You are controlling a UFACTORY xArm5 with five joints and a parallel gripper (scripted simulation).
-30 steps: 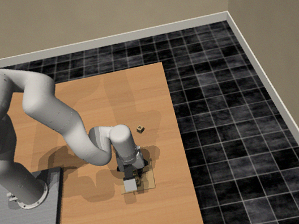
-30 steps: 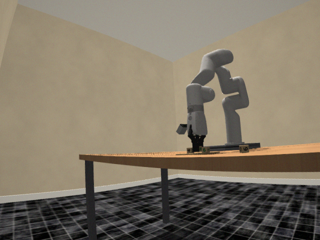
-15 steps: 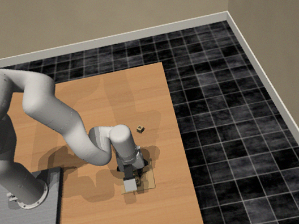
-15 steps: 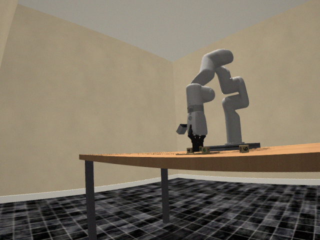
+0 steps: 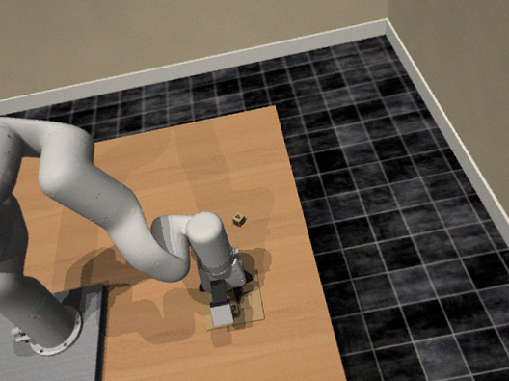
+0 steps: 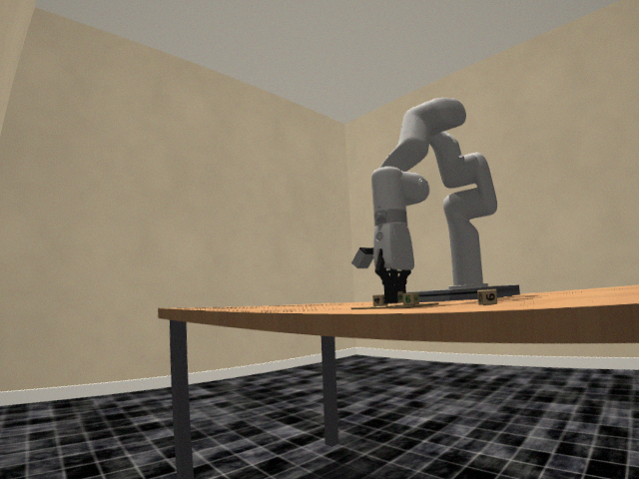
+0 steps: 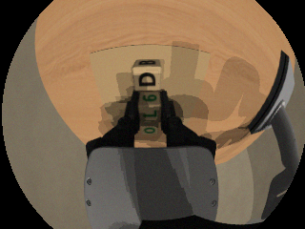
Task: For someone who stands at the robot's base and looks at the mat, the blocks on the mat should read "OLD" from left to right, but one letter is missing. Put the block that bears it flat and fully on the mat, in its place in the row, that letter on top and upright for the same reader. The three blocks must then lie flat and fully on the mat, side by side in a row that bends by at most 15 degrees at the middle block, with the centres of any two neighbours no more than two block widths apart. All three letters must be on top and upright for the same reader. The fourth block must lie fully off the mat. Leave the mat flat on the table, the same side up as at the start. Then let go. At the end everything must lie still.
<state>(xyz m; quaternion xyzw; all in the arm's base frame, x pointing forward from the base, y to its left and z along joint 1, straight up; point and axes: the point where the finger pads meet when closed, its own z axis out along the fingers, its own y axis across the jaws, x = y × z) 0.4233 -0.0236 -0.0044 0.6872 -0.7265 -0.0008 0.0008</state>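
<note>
My hand is 30 mm above the tan mat.
</note>
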